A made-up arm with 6 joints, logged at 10 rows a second.
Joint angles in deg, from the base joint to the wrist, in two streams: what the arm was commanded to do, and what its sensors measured. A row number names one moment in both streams.
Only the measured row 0 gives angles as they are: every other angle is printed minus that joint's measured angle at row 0.
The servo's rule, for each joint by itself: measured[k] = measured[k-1] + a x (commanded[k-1-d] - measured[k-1]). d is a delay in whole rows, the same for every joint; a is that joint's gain. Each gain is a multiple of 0.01, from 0.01 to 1. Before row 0 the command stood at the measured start. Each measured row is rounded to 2 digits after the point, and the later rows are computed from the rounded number. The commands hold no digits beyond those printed.
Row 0, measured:
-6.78, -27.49, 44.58, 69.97, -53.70, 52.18
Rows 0 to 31, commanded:
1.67, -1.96, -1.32, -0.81, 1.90, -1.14
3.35, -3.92, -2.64, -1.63, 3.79, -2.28
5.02, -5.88, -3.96, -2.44, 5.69, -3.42
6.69, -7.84, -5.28, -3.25, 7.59, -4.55
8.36, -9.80, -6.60, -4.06, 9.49, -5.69
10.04, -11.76, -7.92, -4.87, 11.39, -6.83
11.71, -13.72, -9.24, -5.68, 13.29, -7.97
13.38, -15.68, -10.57, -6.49, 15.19, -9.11
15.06, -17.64, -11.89, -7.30, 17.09, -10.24
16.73, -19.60, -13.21, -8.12, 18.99, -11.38
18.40, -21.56, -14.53, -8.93, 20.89, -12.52
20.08, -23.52, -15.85, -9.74, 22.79, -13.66
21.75, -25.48, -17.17, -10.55, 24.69, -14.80
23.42, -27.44, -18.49, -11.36, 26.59, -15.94
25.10, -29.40, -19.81, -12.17, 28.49, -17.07
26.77, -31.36, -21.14, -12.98, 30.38, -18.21
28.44, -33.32, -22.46, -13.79, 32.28, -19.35
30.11, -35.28, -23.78, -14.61, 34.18, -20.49
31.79, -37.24, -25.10, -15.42, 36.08, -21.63
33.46, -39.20, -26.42, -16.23, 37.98, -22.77
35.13, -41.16, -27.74, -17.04, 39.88, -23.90
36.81, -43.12, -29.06, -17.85, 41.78, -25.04
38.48, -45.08, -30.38, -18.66, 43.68, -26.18
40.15, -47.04, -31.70, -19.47, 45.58, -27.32
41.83, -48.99, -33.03, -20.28, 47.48, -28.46
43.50, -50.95, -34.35, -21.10, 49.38, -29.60
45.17, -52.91, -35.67, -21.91, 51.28, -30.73
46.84, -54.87, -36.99, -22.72, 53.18, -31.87
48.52, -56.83, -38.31, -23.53, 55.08, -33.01
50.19, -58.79, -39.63, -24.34, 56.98, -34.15
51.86, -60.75, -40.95, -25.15, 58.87, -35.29
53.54, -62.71, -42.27, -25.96, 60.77, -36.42
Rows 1 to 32, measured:
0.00, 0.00, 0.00, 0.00, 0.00, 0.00
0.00, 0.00, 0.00, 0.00, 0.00, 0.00
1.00, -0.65, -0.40, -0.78, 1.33, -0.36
2.41, -1.73, -1.07, -1.60, 3.05, -0.97
3.98, -3.10, -1.94, -2.41, 4.90, -1.75
5.61, -4.66, -2.94, -3.22, 6.78, -2.65
7.26, -6.36, -4.04, -4.03, 8.68, -3.62
8.93, -8.14, -5.20, -4.84, 10.58, -4.65
10.60, -9.98, -6.41, -5.65, 12.48, -5.71
12.27, -11.86, -7.66, -6.46, 14.38, -6.80
13.94, -13.77, -8.93, -7.27, 16.28, -7.90
15.61, -15.69, -10.21, -8.09, 18.18, -9.01
17.28, -17.63, -11.51, -8.90, 20.08, -10.13
18.96, -19.57, -12.81, -9.71, 21.98, -11.26
20.63, -21.52, -14.12, -10.52, 23.88, -12.39
22.30, -23.47, -15.43, -11.33, 25.78, -13.53
23.98, -25.43, -16.74, -12.14, 27.68, -14.66
25.65, -27.39, -18.06, -12.95, 29.57, -15.80
27.32, -29.35, -19.38, -13.76, 31.47, -16.94
28.99, -31.31, -20.70, -14.58, 33.37, -18.08
30.67, -33.27, -22.02, -15.39, 35.27, -19.22
32.34, -35.23, -23.34, -16.20, 37.17, -20.36
34.01, -37.19, -24.66, -17.01, 39.07, -21.49
35.69, -39.15, -25.98, -17.82, 40.97, -22.63
37.36, -41.11, -27.30, -18.63, 42.87, -23.77
39.03, -43.07, -28.62, -19.44, 44.77, -24.91
40.71, -45.02, -29.94, -20.25, 46.67, -26.05
42.38, -46.98, -31.26, -21.07, 48.57, -27.19
44.05, -48.94, -32.58, -21.88, 50.47, -28.32
45.72, -50.90, -33.90, -22.69, 52.37, -29.46
47.40, -52.86, -35.22, -23.50, 54.27, -30.60
49.07, -54.82, -36.54, -24.31, 56.17, -31.74
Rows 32 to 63, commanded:
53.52, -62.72, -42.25, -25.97, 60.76, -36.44
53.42, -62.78, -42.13, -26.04, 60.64, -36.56
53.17, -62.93, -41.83, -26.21, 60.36, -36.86
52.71, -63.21, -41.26, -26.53, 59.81, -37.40
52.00, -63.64, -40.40, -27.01, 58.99, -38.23
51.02, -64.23, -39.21, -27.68, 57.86, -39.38
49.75, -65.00, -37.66, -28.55, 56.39, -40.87
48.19, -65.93, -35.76, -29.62, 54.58, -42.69
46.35, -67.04, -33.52, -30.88, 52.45, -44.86
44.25, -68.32, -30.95, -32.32, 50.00, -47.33
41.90, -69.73, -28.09, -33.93, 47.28, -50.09
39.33, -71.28, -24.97, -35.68, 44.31, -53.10
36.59, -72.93, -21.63, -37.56, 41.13, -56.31
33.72, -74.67, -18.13, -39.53, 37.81, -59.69
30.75, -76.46, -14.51, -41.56, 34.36, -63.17
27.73, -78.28, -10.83, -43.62, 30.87, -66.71
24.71, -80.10, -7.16, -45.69, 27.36, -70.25
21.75, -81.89, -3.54, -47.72, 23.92, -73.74
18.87, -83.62, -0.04, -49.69, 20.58, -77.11
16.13, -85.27, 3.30, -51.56, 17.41, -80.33
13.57, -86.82, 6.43, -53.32, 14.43, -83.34
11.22, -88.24, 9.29, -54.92, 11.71, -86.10
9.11, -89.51, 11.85, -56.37, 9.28, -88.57
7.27, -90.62, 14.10, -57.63, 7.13, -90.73
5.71, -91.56, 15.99, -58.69, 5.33, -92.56
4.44, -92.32, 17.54, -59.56, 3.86, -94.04
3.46, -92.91, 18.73, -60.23, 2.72, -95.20
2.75, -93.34, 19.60, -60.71, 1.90, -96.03
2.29, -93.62, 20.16, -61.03, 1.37, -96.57
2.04, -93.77, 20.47, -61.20, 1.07, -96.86
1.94, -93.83, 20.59, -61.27, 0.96, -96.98
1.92, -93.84, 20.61, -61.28, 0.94, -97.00
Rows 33 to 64, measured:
50.74, -56.78, -37.86, -25.12, 58.06, -32.88
52.42, -58.74, -39.18, -25.93, 59.96, -34.01
53.08, -60.05, -40.10, -25.97, 60.52, -34.79
53.28, -60.95, -40.71, -26.04, 60.60, -35.36
53.21, -61.60, -41.05, -26.20, 60.43, -35.84
52.91, -62.13, -41.11, -26.52, 60.00, -36.34
52.36, -62.63, -40.90, -26.99, 59.29, -36.94
51.56, -63.16, -40.39, -27.65, 58.29, -37.72
50.47, -63.77, -39.57, -28.51, 56.96, -38.73
49.10, -64.48, -38.43, -29.58, 55.29, -40.00
47.45, -65.32, -36.96, -30.83, 53.30, -41.56
45.53, -66.31, -35.16, -32.26, 50.99, -43.41
43.35, -67.44, -33.04, -33.86, 48.39, -45.55
40.94, -68.71, -30.62, -35.61, 45.53, -47.97
38.33, -70.10, -27.92, -37.48, 42.45, -50.64
35.56, -71.61, -24.98, -39.45, 39.20, -53.54
32.67, -73.21, -21.84, -41.48, 35.81, -56.62
29.71, -74.88, -18.54, -43.53, 32.35, -59.85
26.71, -76.60, -15.13, -45.60, 28.86, -63.18
23.73, -78.35, -11.65, -47.64, 25.40, -66.56
20.81, -80.09, -8.17, -49.61, 22.03, -69.94
18.00, -81.80, -4.73, -51.48, 18.80, -73.26
15.34, -83.46, -1.38, -53.25, 15.74, -76.49
12.87, -85.04, 1.82, -54.85, 12.92, -79.57
10.61, -86.52, 4.83, -56.31, 10.37, -82.45
8.61, -87.87, 7.61, -57.58, 8.10, -85.10
6.87, -89.09, 10.12, -58.65, 6.16, -87.49
5.41, -90.16, 12.35, -59.52, 4.55, -89.59
4.24, -91.07, 14.26, -60.20, 3.27, -91.39
3.35, -91.82, 15.86, -60.69, 2.31, -92.87
2.71, -92.41, 17.15, -61.02, 1.65, -94.05
2.31, -92.86, 18.15, -61.19, 1.24, -94.95

